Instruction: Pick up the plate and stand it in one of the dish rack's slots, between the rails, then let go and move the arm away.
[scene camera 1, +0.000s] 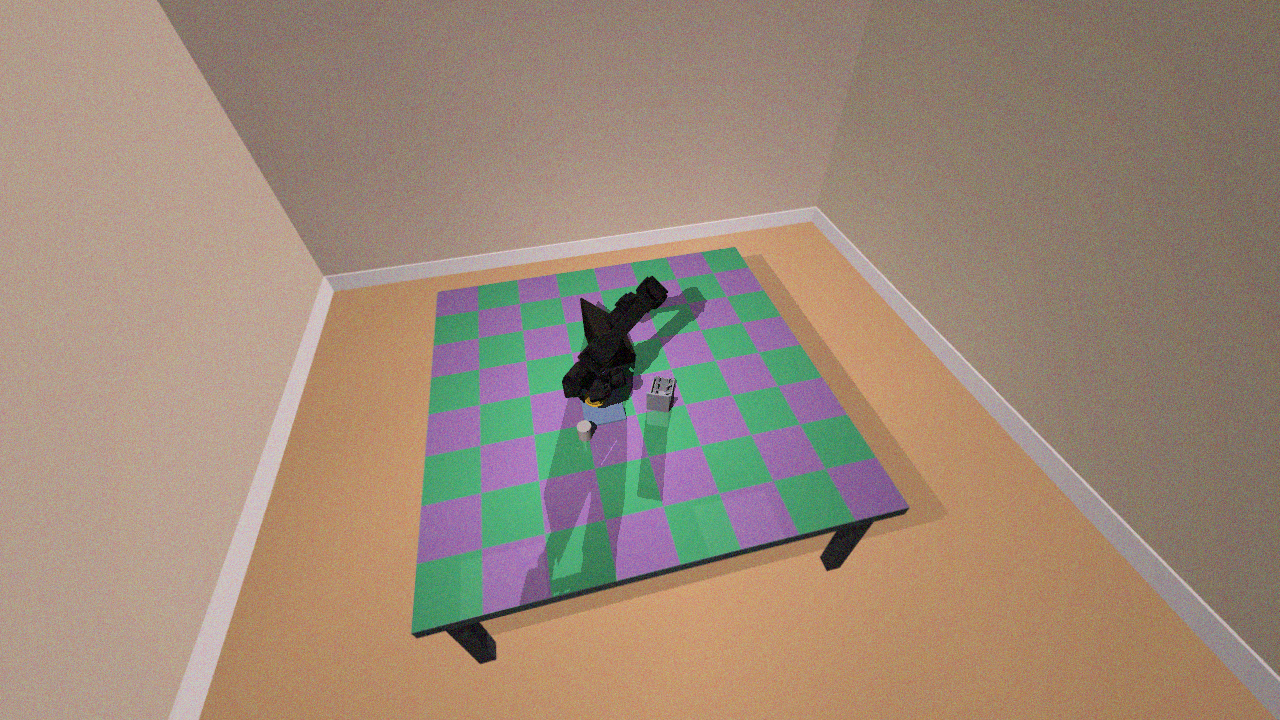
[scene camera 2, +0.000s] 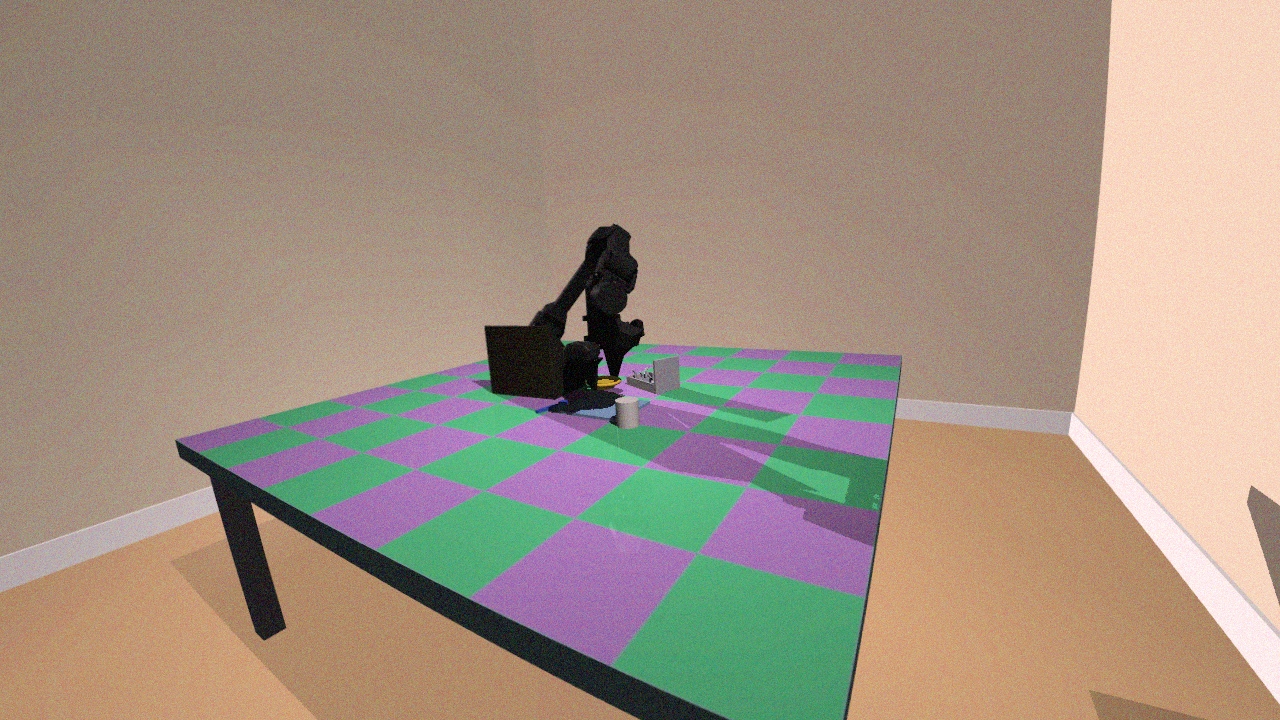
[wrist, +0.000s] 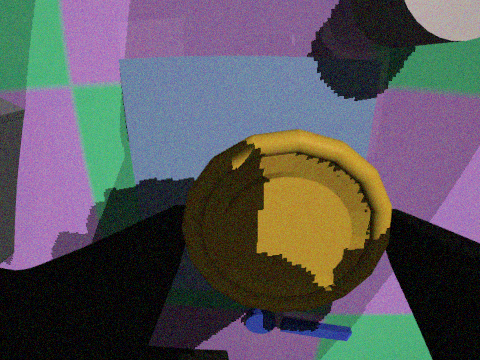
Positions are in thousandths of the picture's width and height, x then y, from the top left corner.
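Observation:
There's a grey dish rack (scene camera 2: 520, 524), (scene camera 1: 515, 553) here, and a white cup (scene camera 2: 490, 567) as well. You'd also see a light blue mat (scene camera 2: 468, 566), (scene camera 1: 479, 570), (wrist: 378, 310). And my gripper (scene camera 2: 472, 535), (scene camera 1: 466, 555), (wrist: 593, 607) carries a yellow plate (wrist: 589, 615).

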